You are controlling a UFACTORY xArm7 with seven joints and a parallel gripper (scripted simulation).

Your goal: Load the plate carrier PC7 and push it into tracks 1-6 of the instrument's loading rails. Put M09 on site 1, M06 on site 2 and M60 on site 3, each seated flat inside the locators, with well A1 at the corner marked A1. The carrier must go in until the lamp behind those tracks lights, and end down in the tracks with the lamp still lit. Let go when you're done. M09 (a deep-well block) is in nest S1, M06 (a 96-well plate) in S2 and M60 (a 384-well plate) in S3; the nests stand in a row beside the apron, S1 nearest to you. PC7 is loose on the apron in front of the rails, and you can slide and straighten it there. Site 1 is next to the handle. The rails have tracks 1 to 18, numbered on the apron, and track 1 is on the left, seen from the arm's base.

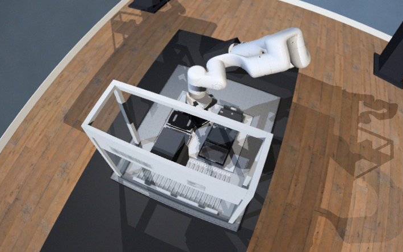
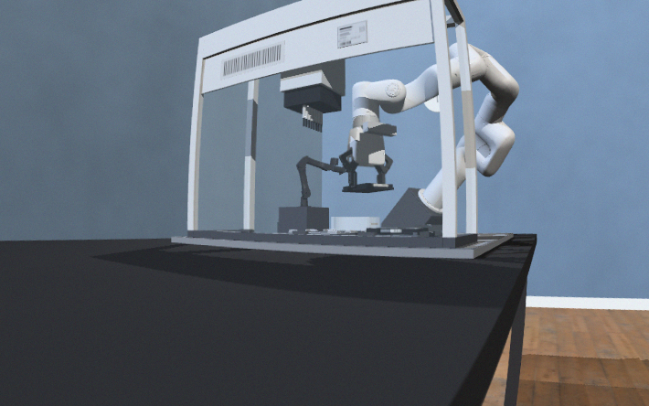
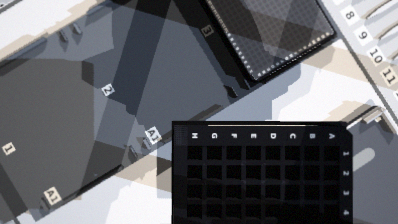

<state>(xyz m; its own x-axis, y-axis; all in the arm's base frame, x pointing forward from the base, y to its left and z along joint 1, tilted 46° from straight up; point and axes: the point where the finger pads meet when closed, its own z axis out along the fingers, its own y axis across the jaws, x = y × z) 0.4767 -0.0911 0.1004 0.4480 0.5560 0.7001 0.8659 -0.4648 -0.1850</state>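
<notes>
The dark plate carrier PC7 lies 130 mm to the left of my hand, 120 mm below it and 10 mm behind it. The rest, counted from my hand: corner post: 370 mm ahead, 360 mm to the left, 110 mm above; white deep-well block M09: 110 mm below, 100 mm to the right, 100 mm behind.
</notes>
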